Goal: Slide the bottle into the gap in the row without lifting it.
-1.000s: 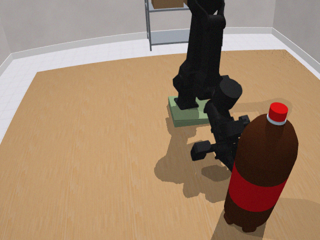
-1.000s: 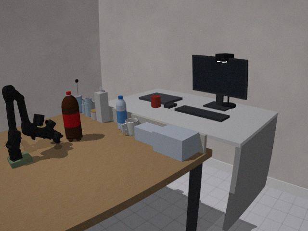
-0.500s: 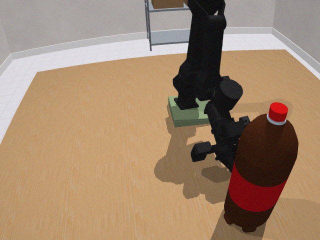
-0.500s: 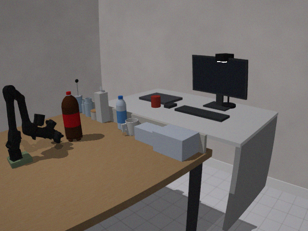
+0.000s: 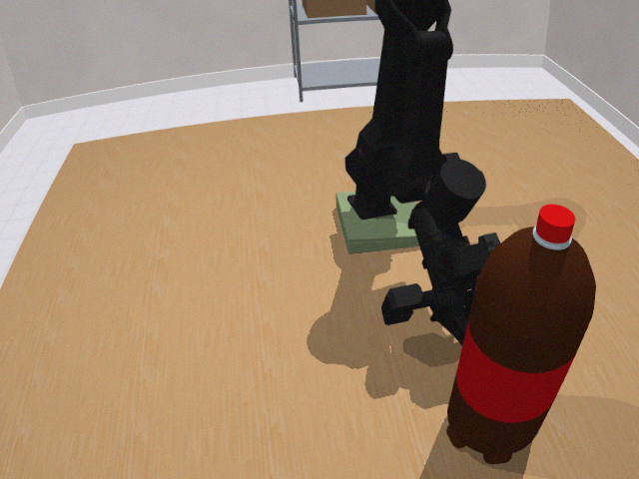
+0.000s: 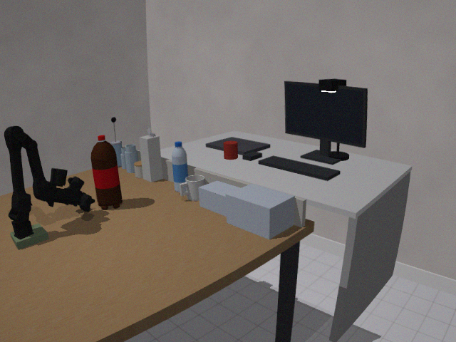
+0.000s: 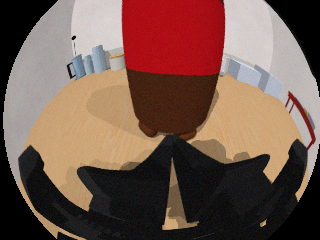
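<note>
Right now my hand is 10 cm short of the cola bottle, 1 cm to the left of it and 9 cm below it. Also, from my hand: water bottle 40 cm ahead, 17 cm to the right, 5 cm above; jar 49 cm ahead, 26 cm to the left, 1 cm above; grey box 27 cm ahead, 63 cm to the right.
</note>
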